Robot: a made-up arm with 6 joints.
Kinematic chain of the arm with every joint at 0, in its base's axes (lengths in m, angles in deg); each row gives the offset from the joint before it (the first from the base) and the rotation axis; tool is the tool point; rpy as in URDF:
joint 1: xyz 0 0 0.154 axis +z
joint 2: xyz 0 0 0 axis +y
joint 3: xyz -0.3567 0 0.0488 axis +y
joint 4: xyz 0.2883 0 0.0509 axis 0.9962 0 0.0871
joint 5: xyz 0 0 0 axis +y
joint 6: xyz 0.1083 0 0.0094 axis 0.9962 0 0.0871
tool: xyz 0 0 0 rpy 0 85 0
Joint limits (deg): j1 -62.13..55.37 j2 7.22..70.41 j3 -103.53..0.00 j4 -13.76..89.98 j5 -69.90..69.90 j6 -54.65..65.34
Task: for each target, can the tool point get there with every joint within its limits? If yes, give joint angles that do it. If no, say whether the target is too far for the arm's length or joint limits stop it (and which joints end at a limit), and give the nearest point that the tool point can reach.
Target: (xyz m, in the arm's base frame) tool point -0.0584 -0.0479 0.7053
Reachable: yes | joints -32.60 40.13 -73.94 50.47 -58.95 -3.30
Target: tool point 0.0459 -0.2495 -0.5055
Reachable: no: joint limits stop it (at a limit: joint 1, joint 2, joint 3, joint 4) | nearest point 0.0388 -0.0856 0.1457 | short by 0.672 m
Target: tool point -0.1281 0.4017 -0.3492
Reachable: no: joint limits stop it (at a limit: joint 1, joint 2, joint 3) | nearest point 0.0146 0.1108 0.1601 | short by 0.604 m
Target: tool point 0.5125 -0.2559 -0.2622
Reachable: no: joint limits stop it (at a limit: joint 2) | nearest point 0.1653 -0.0826 0.1992 | short by 0.603 m
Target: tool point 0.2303 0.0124 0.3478
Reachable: yes | joints 0.15 63.53 -42.44 9.42 41.61 -43.51
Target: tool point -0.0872 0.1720 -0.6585
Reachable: no: too far | nearest point 0.0254 0.0717 0.1450 | short by 0.818 m
